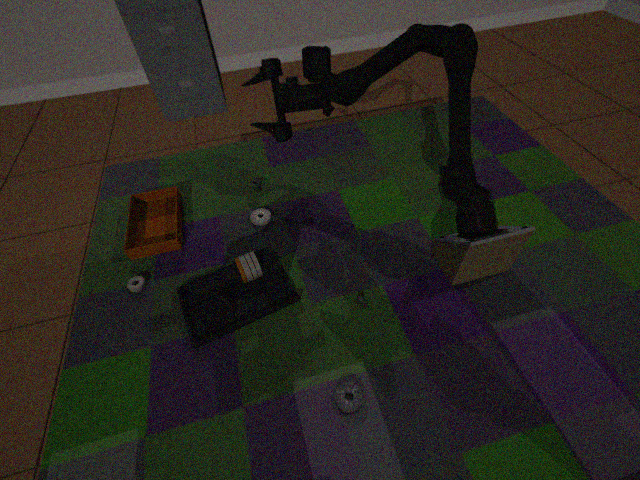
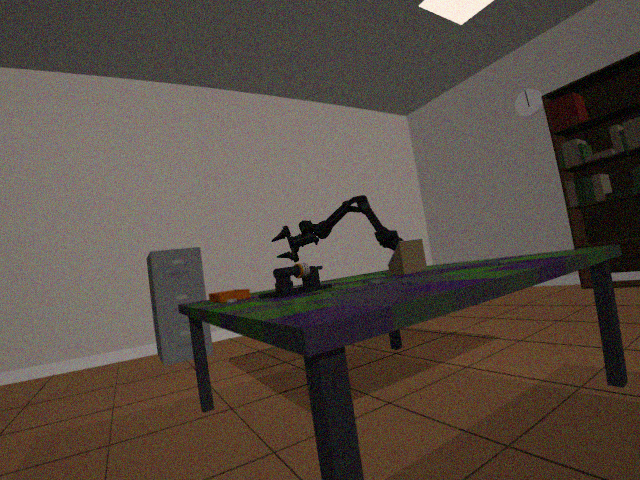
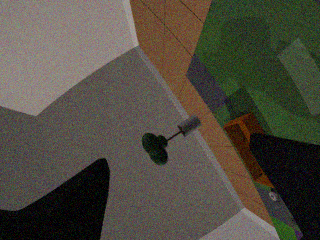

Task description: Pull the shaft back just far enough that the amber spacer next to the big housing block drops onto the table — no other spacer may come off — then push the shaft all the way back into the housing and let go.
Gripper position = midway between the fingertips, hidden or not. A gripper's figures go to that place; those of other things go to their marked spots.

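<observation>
You've got the gripper (image 1: pixel 246 105) at 0.95 m from the lens, and there's a dark shaft fixture (image 1: pixel 216 304) that's 0.74 m from the lens.
</observation>
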